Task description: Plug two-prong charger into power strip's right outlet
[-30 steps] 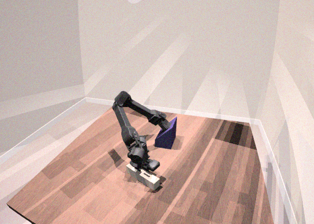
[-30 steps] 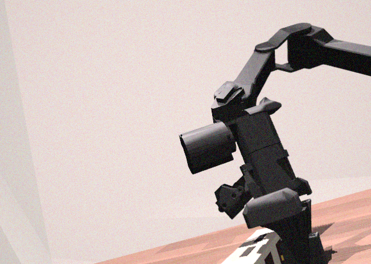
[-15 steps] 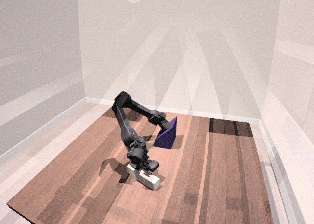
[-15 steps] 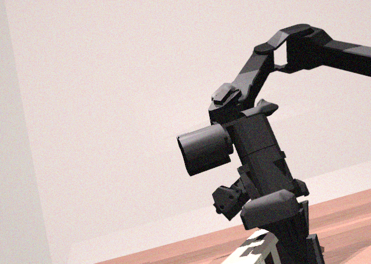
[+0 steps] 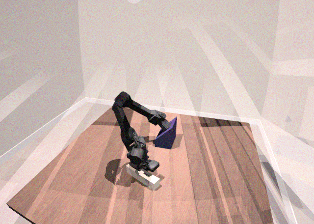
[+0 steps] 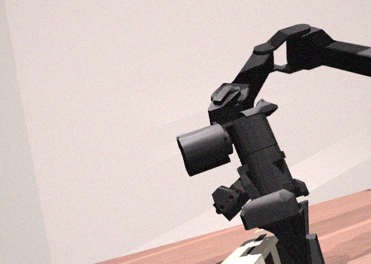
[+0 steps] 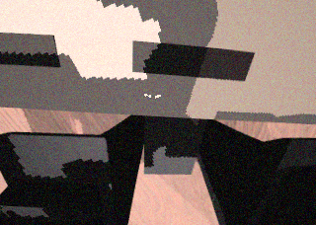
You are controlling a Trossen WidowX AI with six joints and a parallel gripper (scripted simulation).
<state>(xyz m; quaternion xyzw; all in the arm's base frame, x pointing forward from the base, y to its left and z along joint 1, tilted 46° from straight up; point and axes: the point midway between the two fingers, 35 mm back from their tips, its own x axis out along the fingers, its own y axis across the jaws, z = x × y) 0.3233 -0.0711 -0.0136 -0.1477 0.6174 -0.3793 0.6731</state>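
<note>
Right now my gripper tip is 2 cm short of the dark charger, 1 cm to the left of it and 1 cm below it.
</note>
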